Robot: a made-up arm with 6 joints.
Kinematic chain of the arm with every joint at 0, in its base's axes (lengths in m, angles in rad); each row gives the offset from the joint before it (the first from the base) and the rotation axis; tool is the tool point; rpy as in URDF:
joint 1: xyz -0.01 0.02 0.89 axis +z
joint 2: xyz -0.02 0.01 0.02 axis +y
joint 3: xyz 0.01 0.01 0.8 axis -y
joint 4: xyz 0 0.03 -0.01 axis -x
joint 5: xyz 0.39 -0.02 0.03 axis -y
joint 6: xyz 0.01 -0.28 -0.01 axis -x
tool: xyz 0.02 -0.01 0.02 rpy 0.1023 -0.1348 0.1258
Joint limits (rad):
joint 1: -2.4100..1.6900
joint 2: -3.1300..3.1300
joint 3: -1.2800..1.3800
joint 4: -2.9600..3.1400
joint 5: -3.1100..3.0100
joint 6: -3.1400..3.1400
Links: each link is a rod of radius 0.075 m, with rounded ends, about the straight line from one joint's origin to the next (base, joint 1, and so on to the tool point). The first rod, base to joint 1, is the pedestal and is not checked.
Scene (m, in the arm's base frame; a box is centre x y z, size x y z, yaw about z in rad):
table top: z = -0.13
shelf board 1: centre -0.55 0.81 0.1 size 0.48 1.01 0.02 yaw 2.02
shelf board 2: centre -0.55 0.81 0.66 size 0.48 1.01 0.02 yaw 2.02
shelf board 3: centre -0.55 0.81 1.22 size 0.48 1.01 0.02 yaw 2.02
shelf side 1: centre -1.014 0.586 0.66 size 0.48 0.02 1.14 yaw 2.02
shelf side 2: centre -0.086 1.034 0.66 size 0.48 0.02 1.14 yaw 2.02
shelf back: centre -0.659 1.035 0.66 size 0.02 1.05 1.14 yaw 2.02
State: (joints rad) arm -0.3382 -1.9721 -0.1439 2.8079 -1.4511 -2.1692
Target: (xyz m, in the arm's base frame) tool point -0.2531 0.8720 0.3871
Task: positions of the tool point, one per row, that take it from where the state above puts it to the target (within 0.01 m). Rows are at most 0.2 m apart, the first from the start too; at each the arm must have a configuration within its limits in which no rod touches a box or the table.
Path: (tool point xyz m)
1: -0.7582 0.5233 0.9969
2: -0.7029 0.4098 1.0163
3: -0.6412 0.3197 0.9939
4: -0.5908 0.2482 0.9347
5: -0.5589 0.3419 0.8311
6: -0.4897 0.4292 0.7188
7: -0.3818 0.4955 0.6027
8: -0.2399 0.5251 0.4894
9: -0.0757 0.5040 0.3871
10: -0.1631 0.6194 0.3699
11: -0.2231 0.7446 0.3700
12: -0.2531 0.8720 0.3871

